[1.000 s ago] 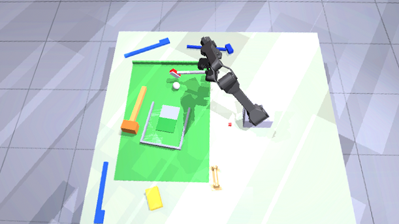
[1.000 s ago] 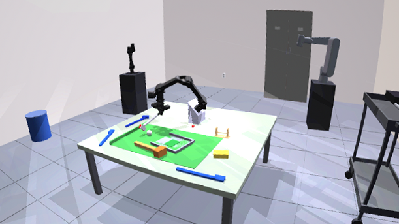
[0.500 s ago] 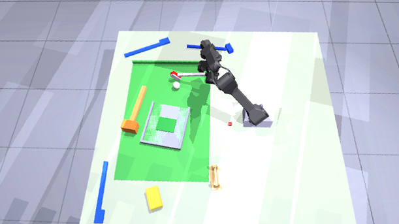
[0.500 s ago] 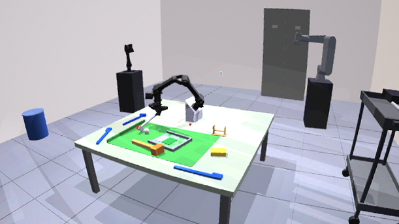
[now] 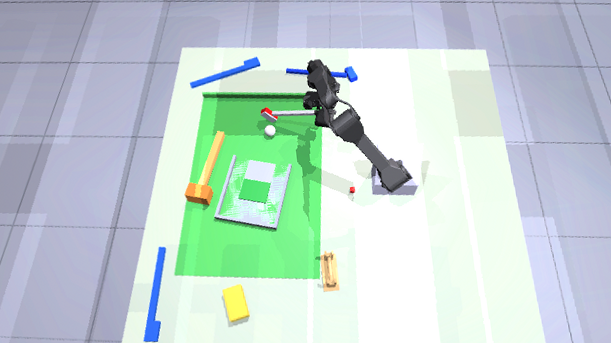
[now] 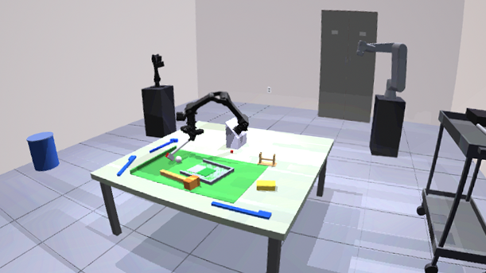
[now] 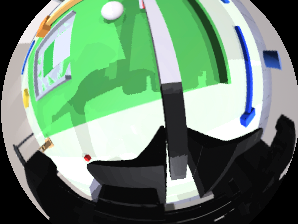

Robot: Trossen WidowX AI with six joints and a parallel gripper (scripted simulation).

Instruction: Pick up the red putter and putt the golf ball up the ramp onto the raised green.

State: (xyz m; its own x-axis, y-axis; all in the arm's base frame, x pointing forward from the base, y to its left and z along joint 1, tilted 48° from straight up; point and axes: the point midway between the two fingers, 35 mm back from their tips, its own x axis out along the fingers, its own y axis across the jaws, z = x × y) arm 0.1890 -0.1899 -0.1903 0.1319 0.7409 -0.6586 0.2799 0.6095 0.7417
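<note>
The red putter is 110 mm ahead of my gripper tip, 30 mm to the right of it and 10 mm below it. From my gripper tip the other things lie so: green mat 280 mm ahead, 180 mm to the left, 70 mm below; white golf ball 220 mm ahead, 50 mm below; small red cube 60 mm behind, 270 mm to the left, 70 mm below.
</note>
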